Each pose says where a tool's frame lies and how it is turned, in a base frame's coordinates. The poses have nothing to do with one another.
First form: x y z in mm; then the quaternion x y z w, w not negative.
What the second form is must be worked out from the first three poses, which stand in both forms.
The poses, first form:
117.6 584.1 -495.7 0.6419 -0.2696 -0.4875 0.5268
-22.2 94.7 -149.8 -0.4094 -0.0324 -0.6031 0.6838
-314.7 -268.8 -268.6 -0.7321 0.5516 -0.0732 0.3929
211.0 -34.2 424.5 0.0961 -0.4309 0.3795 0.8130
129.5 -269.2 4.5 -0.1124 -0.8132 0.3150 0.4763
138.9 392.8 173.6 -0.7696 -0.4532 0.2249 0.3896
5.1 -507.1 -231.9 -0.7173 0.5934 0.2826 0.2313
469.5 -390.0 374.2 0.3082 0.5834 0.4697 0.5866
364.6 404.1 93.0 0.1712 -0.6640 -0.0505 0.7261
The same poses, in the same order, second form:
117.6 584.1 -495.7 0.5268 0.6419 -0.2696 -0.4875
-22.2 94.7 -149.8 0.6838 -0.4094 -0.0324 -0.6031
-314.7 -268.8 -268.6 0.3929 -0.7321 0.5516 -0.0732
211.0 -34.2 424.5 0.8130 0.0961 -0.4309 0.3795
129.5 -269.2 4.5 0.4763 -0.1124 -0.8132 0.3150
138.9 392.8 173.6 0.3896 -0.7696 -0.4532 0.2249
5.1 -507.1 -231.9 0.2313 -0.7173 0.5934 0.2826
469.5 -390.0 374.2 0.5866 0.3082 0.5834 0.4697
364.6 404.1 93.0 0.7261 0.1712 -0.6640 -0.0505

